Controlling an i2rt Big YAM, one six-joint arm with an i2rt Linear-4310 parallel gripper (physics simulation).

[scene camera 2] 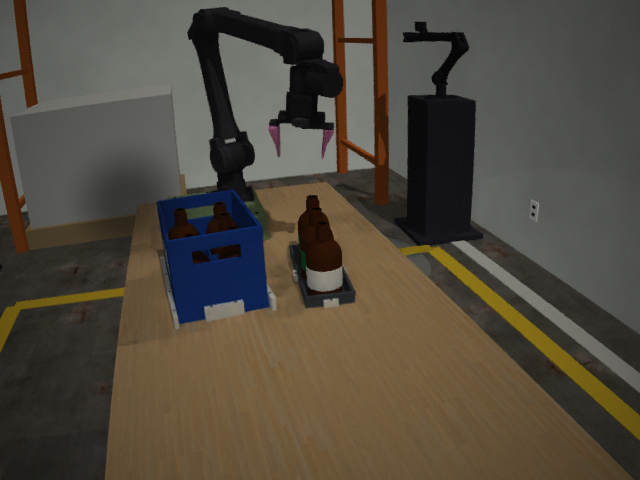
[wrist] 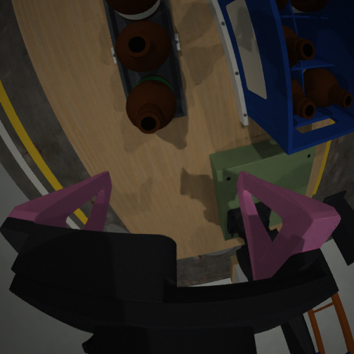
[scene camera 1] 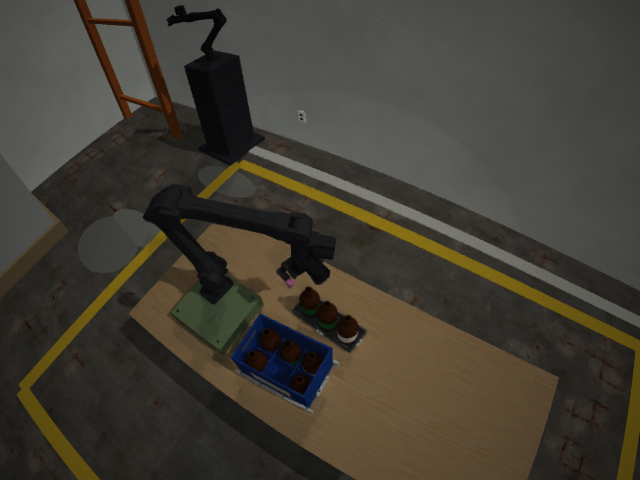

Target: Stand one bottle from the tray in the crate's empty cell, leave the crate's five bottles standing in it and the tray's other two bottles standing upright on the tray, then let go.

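Frame: origin at the arm's base, x down, y back, z left, level; centimetres.
Seen in the pictures: gripper, fingertip midpoint: (scene camera 2: 300,157) (scene camera 1: 300,278); arm's base at its link origin: (scene camera 1: 216,288).
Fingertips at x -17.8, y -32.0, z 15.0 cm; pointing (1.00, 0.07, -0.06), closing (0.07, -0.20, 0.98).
Pixels of each thing's top centre, then the offset from my fingertips to it. Level surfaces: height alone.
- dark tray at its top centre: (scene camera 2: 319,266) (scene camera 1: 328,320) dx +22.7, dy -9.8, dz +1.3 cm
- blue crate at its top centre: (scene camera 2: 203,212) (scene camera 1: 280,353) dx +7.8, dy -8.6, dz -22.6 cm
- wooden table at its surface level: dx +25.3 cm
My gripper (scene camera 2: 301,157) (wrist: 173,178) is open and empty, pointing down. It hangs above bottle height, off the end of the tray nearest the arm's base. The dark tray (scene camera 1: 298,311) (scene camera 2: 315,301) (wrist: 181,107) holds three upright brown bottles in a row: a green-label one (scene camera 1: 309,298) (wrist: 150,107) nearest the gripper, another green-label one (scene camera 1: 327,314) (wrist: 142,47) in the middle, and a white-label one (scene camera 1: 347,329) (scene camera 2: 324,258) at the far end. The blue crate (scene camera 1: 323,374) (scene camera 2: 217,284) holds five standing bottles. Its empty cell (scene camera 1: 279,369) is the middle one of the row away from the tray.
The crate stands beside the tray on the wooden table (scene camera 1: 439,392) (scene camera 2: 310,392), with a gap between them. White strips (scene camera 2: 223,310) line the crate's foot. The arm's green base plate (scene camera 1: 217,315) (wrist: 260,165) is close to the crate's near end. Crate walls rise around its bottles.
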